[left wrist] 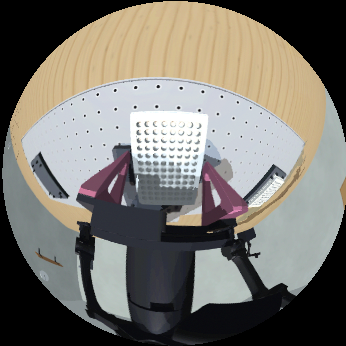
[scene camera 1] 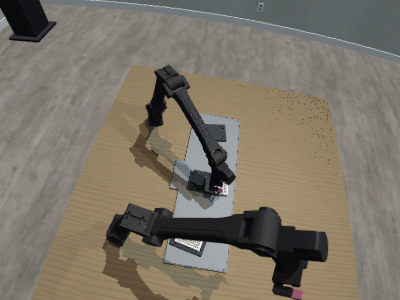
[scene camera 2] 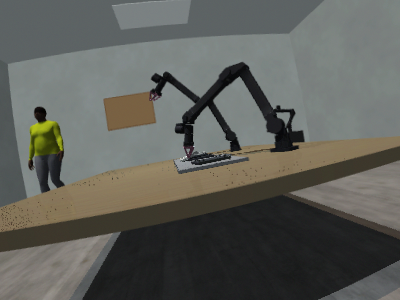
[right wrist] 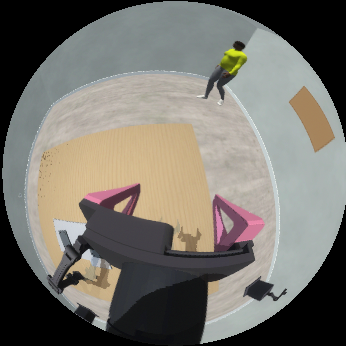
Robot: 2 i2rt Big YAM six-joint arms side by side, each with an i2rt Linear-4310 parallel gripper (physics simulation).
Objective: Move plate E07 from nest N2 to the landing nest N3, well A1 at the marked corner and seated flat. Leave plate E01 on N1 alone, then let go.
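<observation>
A white well plate (scene camera 1: 224, 190) (left wrist: 170, 132) lies at the dark middle nest (scene camera 1: 198, 178) (left wrist: 120, 149), its far end reaching out over the pegboard. I cannot tell whether it is flat. My left gripper (scene camera 1: 217, 190) (scene camera 2: 188, 150) (left wrist: 167, 158) is open, with its pink fingers on either side of this plate. Another white plate (scene camera 1: 189, 243) (left wrist: 267, 192) sits on a dark nest at the board's lower end in scene camera 1. An empty dark nest (scene camera 1: 218, 132) (left wrist: 49, 177) is at the other end. My right gripper (scene camera 2: 155, 96) (right wrist: 176, 193) is open and empty, high above the table. Labels and the corner mark are unreadable.
The pale pegboard (scene camera 1: 200, 210) (left wrist: 158, 97) lies on the wooden table (scene camera 1: 285, 165) (right wrist: 155, 155). The right arm (scene camera 1: 200, 227) (scene camera 2: 212, 107) crosses above the board's lower part in scene camera 1. A person in yellow (scene camera 2: 46, 140) (right wrist: 232, 62) stands beyond the table.
</observation>
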